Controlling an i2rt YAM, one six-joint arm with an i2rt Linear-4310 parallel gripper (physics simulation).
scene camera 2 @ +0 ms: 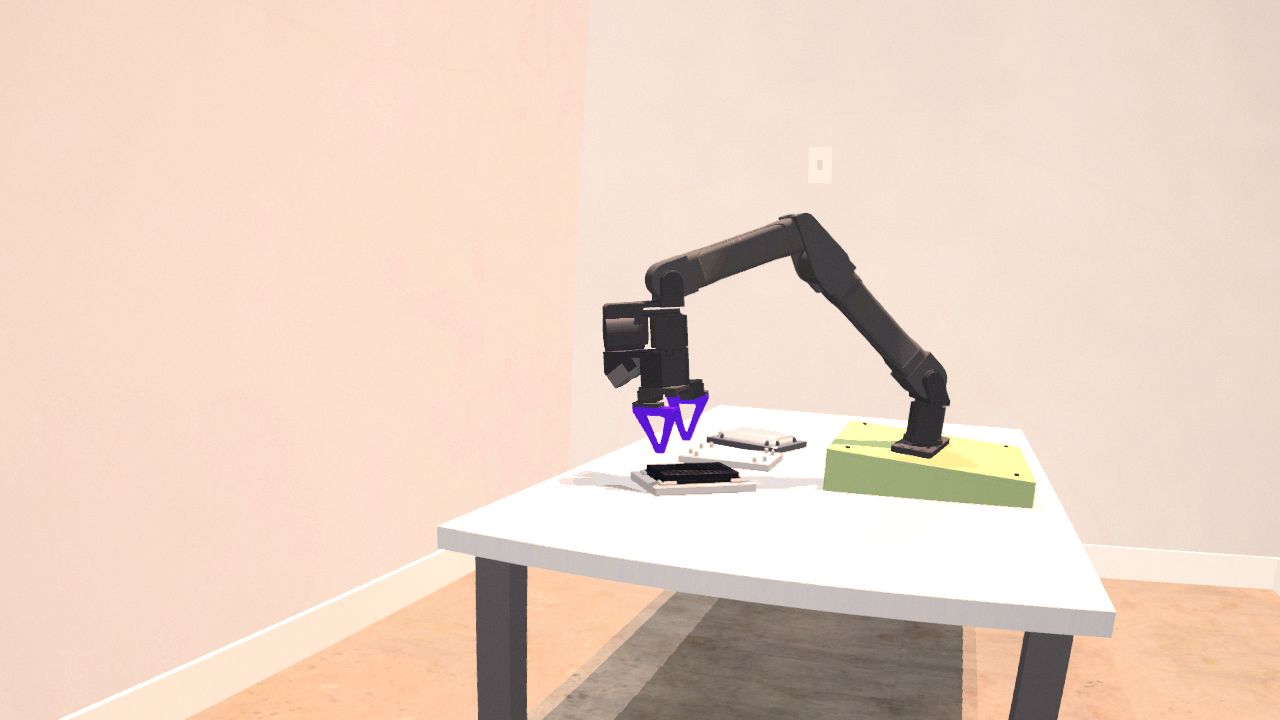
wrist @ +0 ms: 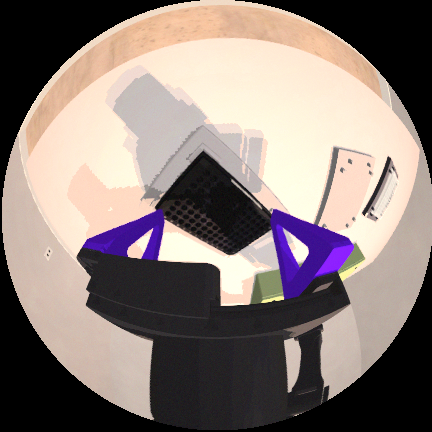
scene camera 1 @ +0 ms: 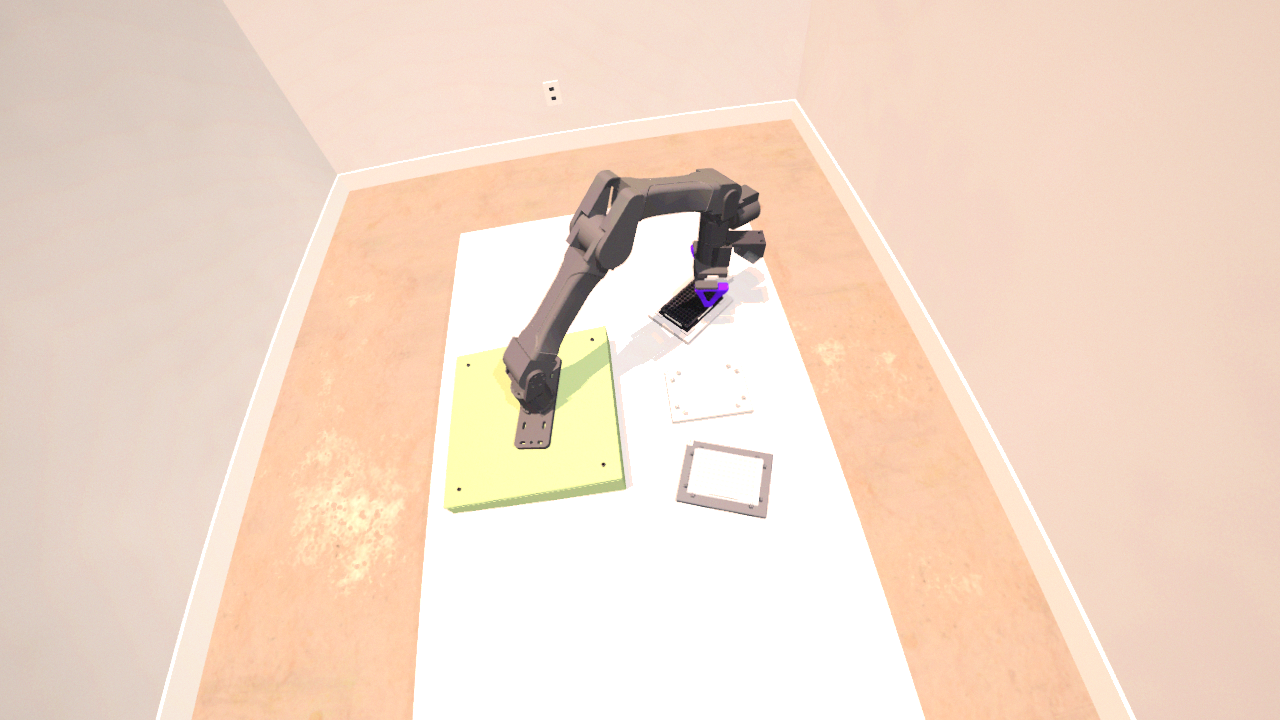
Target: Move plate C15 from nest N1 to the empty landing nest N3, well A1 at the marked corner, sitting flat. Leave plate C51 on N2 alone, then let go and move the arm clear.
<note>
My gripper (scene camera 2: 673, 446) is open, with nothing in its grasp. Also in view: a black perforated plate (scene camera 2: 710, 472). Further things: a grey-framed tray (scene camera 1: 737, 478).
The black perforated plate is seen too in the wrist view (wrist: 206, 201) and in scene camera 1 (scene camera 1: 685, 309). The grey-framed tray also shows in scene camera 2 (scene camera 2: 743, 433). My gripper is seen too in the wrist view (wrist: 217, 214) and in scene camera 1 (scene camera 1: 705, 290).
</note>
